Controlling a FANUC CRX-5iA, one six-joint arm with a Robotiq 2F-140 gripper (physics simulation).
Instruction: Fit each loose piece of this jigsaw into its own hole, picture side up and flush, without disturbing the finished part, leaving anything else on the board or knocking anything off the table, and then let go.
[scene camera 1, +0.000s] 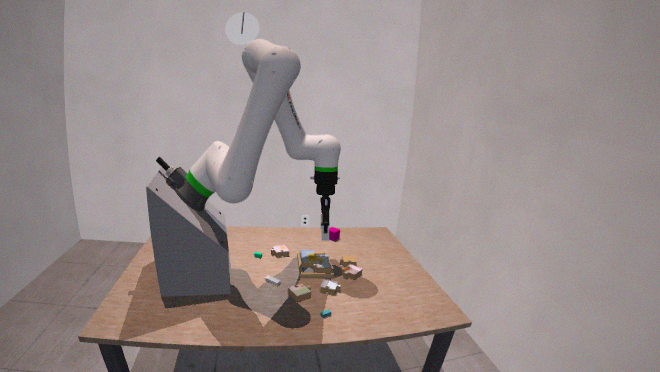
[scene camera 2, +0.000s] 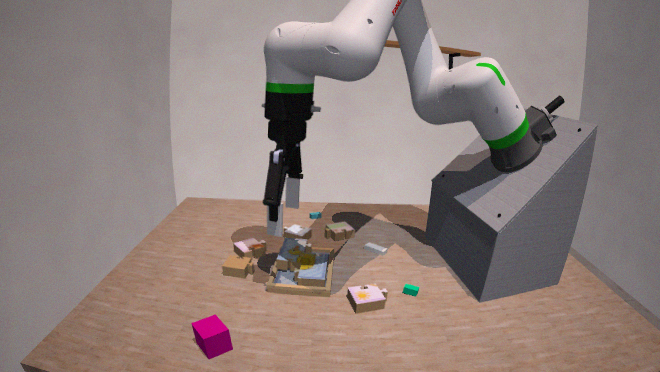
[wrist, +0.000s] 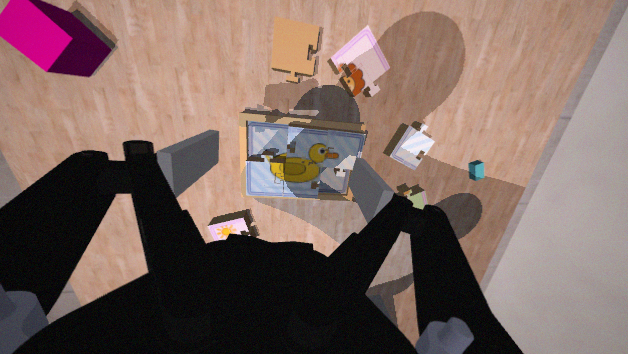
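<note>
My gripper (scene camera 1: 325, 233) (scene camera 2: 284, 212) (wrist: 288, 159) is open and empty, high above the board. The wooden-rimmed board (scene camera 1: 315, 275) (scene camera 2: 300, 290) (wrist: 243, 175) holds a part-filled duck picture (scene camera 2: 306, 259) (wrist: 296, 167), with sunken areas at the upper left and lower right in the wrist view. Around it lie a plain tan piece, picture side hidden (scene camera 1: 348, 260) (scene camera 2: 236, 266) (wrist: 295, 45), a pink piece with an orange-brown animal (scene camera 1: 353, 271) (scene camera 2: 247, 246) (wrist: 372, 60), a pale striped piece (scene camera 1: 330, 286) (scene camera 2: 298, 230) (wrist: 411, 145), a partly hidden green piece (scene camera 1: 300, 291) (scene camera 2: 340, 229) (wrist: 417, 199) and a pink sun piece (scene camera 1: 280, 249) (scene camera 2: 367, 296) (wrist: 226, 230).
A magenta cube (scene camera 1: 334, 234) (scene camera 2: 213, 336) (wrist: 35, 32) stands apart from the board. A small teal block (scene camera 1: 326, 313) (scene camera 2: 315, 215) (wrist: 476, 170), a green block (scene camera 1: 258, 255) (scene camera 2: 411, 289) and a white block (scene camera 1: 272, 281) (scene camera 2: 375, 248) lie on the table (scene camera 1: 400, 305) (scene camera 2: 150, 300).
</note>
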